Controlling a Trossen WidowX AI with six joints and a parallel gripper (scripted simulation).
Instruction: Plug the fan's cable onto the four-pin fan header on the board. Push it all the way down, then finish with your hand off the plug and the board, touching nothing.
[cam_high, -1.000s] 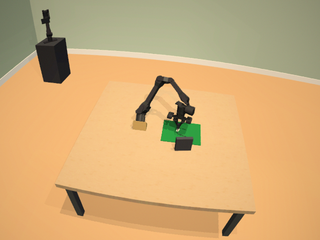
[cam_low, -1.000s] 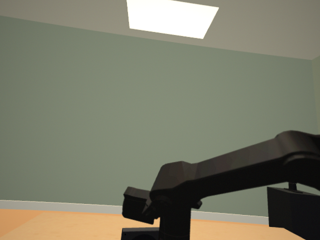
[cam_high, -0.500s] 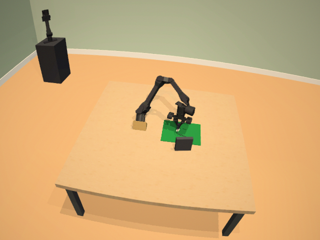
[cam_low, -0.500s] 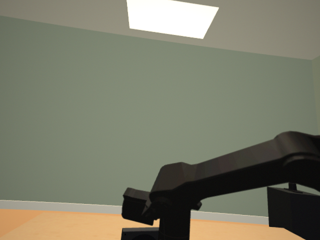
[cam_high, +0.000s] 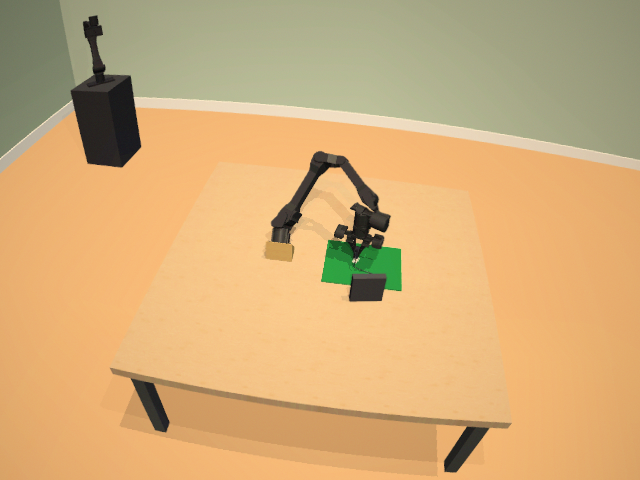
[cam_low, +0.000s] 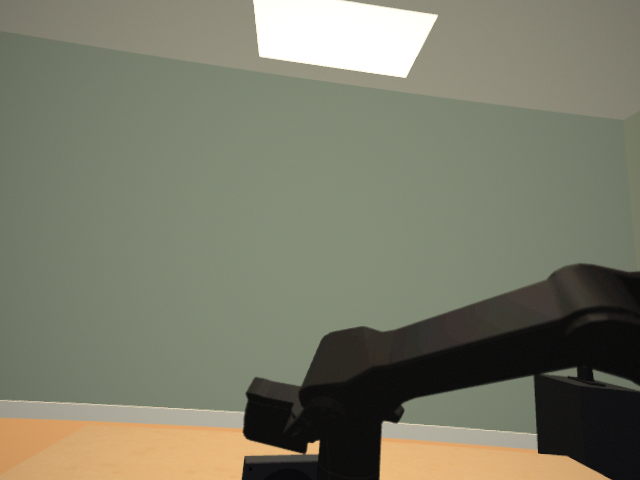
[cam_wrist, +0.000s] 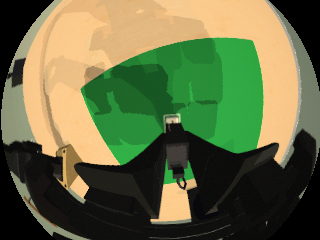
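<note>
Right now the pale header is 1 cm to the right of my gripper tip and 4 cm below it. Round my gripper tip: green board 3 cm ahead, 2 cm to the right, 5 cm below; then fan cable plug 1 cm to the right, 1 cm above; then black square fan 6 cm ahead, 19 cm to the right, 2 cm above.
</note>
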